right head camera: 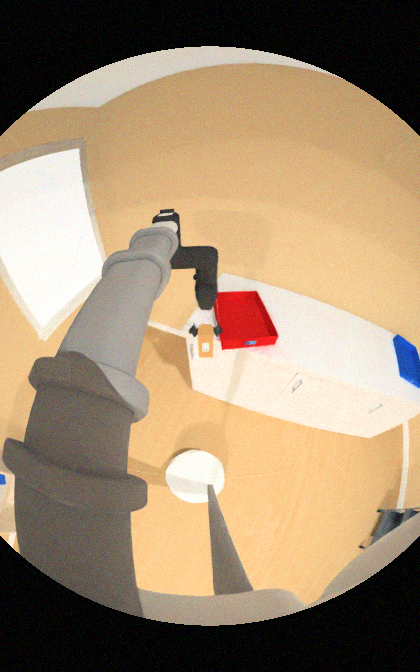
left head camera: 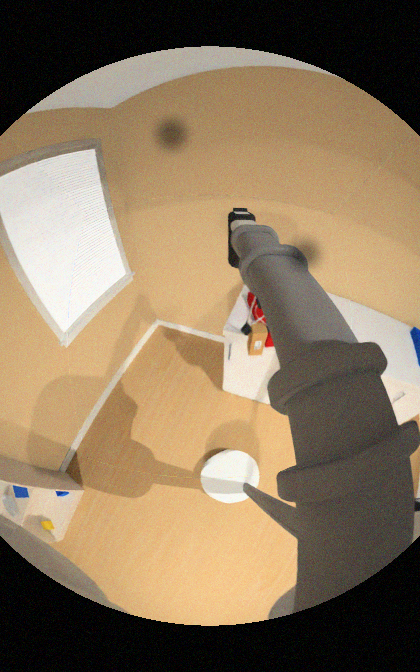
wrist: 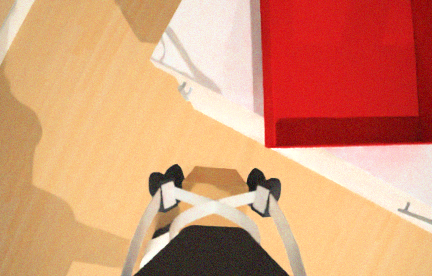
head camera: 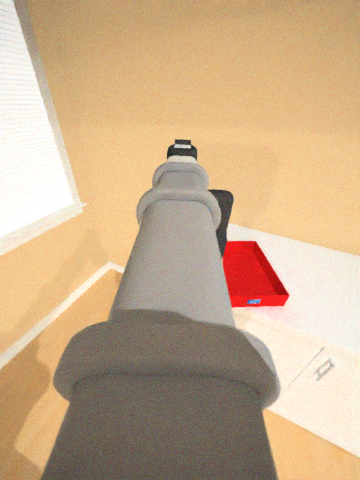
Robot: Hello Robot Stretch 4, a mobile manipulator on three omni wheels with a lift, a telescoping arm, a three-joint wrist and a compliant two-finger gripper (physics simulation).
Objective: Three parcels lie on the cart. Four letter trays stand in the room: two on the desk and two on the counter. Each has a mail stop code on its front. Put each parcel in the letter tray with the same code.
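Places are measured from the robot's base along level axes (x ahead, y left, z up), in centimetres.
Where they show: gripper, fingertip midpoint: (wrist: 214,181).
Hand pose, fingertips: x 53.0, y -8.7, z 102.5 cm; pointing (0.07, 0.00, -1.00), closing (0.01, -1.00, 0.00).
Observation:
Each offset is from my fingertips to the top centre of the thing. "*": to the spot under its first point. Level surfaces: height alone.
My gripper (right head camera: 205,330) (wrist: 214,181) is shut on a brown box-shaped parcel {dx -2.0, dy +0.0, dz +5.0 cm} (left head camera: 257,338) (right head camera: 205,340) (wrist: 214,176), with one dark fingertip on each side of it. A small white label shows on the parcel; its code is too small to read. The parcel is beside the near left corner of a red letter tray {dx +21.4, dy -18.6, dz -7.9 cm} (head camera: 255,275) (right head camera: 245,317) (wrist: 340,60), in front of it and outside its walls. The red tray lies on the white counter {dz -14.2 cm} (head camera: 320,295) (right head camera: 310,335) and has a blue code label, not readable. A blue letter tray (left head camera: 416,345) (right head camera: 407,360) lies farther right on the counter.
The extended arm covers much of the head view. A window {* dx +85.3, dy +96.4, dz +33.5 cm} (head camera: 30,125) is at the left. In the left head view a shelf-like piece (left head camera: 67,510) with blue and yellow things stands at the lower left. A dark step-like object (right head camera: 390,527) is at the lower right.

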